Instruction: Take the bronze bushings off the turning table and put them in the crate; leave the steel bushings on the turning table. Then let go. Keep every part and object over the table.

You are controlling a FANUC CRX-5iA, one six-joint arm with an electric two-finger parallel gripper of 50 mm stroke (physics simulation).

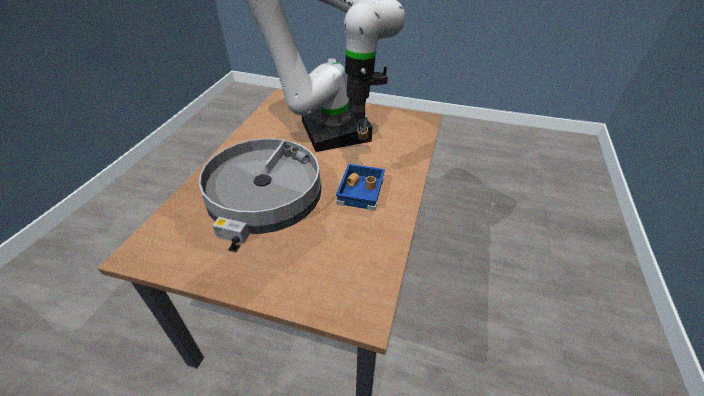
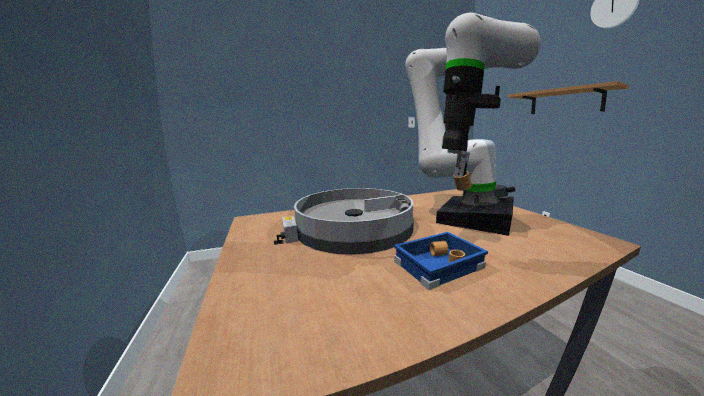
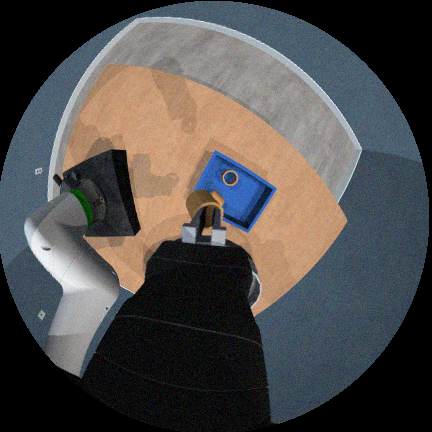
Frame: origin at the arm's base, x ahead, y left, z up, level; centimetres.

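Seen in the pictures: gripper, fingertip midpoint: (image 1: 362, 131) (image 2: 459, 177) (image 3: 209, 215); arm's base, link origin: (image 1: 336, 118) (image 2: 479, 203) (image 3: 90, 200).
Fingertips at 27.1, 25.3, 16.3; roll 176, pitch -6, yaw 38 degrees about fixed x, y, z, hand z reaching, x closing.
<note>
Pixels of each thing's top centre, then the offset from my fingertips to it, as dx, dy, dz.
- bronze bushing, top centre: (image 3: 202, 215) (image 2: 463, 170) (image 1: 363, 126) -1.0, -0.1, +1.5
- blue crate, top centre: (image 3: 233, 194) (image 2: 440, 248) (image 1: 361, 181) +5.8, +3.0, -17.6
- small grey box, top centre: (image 1: 229, 224) (image 2: 289, 221) +45.7, -25.7, -16.8
My gripper (image 1: 363, 124) (image 2: 461, 169) (image 3: 209, 215) holds a bronze bushing (image 1: 362, 134) (image 2: 462, 181) (image 3: 199, 201) from inside, its fingers spread in the bore. The bushing hangs slightly tilted in the air, beyond the crate on the robot base's side. The blue crate (image 1: 359, 203) (image 2: 412, 265) holds two bronze bushings: one (image 1: 353, 179) (image 2: 439, 248) lies on its side, the other (image 1: 371, 184) (image 2: 456, 256) stands upright. Three steel bushings (image 1: 287, 149) (image 1: 295, 151) (image 1: 302, 157) are on the turning table (image 1: 265, 218) (image 2: 355, 232) by its divider, two upright and one lying.
The black robot base (image 1: 342, 143) (image 2: 472, 218) (image 3: 131, 195) stands behind the crate, near the held bushing. The turning table's raised wall is beside the crate. A small grey box (image 1: 230, 229) (image 2: 289, 230) is at its outer side. The wooden table's edge (image 1: 415, 220) runs beyond the crate.
</note>
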